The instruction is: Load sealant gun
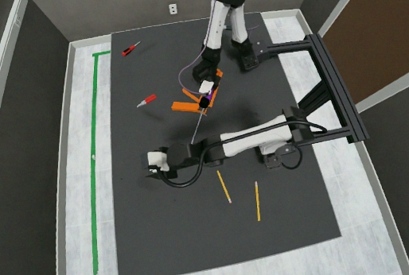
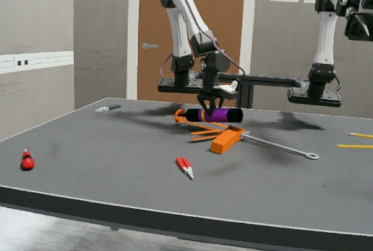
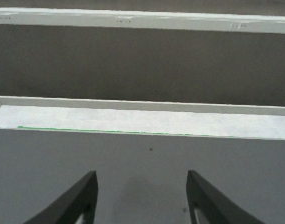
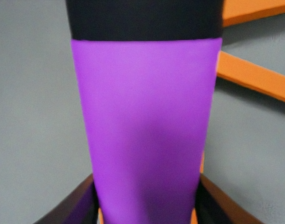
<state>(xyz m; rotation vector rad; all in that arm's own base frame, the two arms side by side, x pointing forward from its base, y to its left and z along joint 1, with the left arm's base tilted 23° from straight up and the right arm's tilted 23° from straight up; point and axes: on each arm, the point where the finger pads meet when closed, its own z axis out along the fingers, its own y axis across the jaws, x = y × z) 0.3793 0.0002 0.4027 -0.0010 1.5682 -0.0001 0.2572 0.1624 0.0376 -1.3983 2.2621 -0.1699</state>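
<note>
Right now my right hand is 50 mm short of the thumb plate, 120 mm to the right of it and 50 mm above it. The rest, counted from my right hand: grey tool: 170 mm behind, 520 mm to the right, 70 mm below; then purple cartridge: 10 mm behind, 20 mm to the right, 10 mm below; then grey plunger rod: 90 mm ahead, 210 mm to the left, 60 mm below.
</note>
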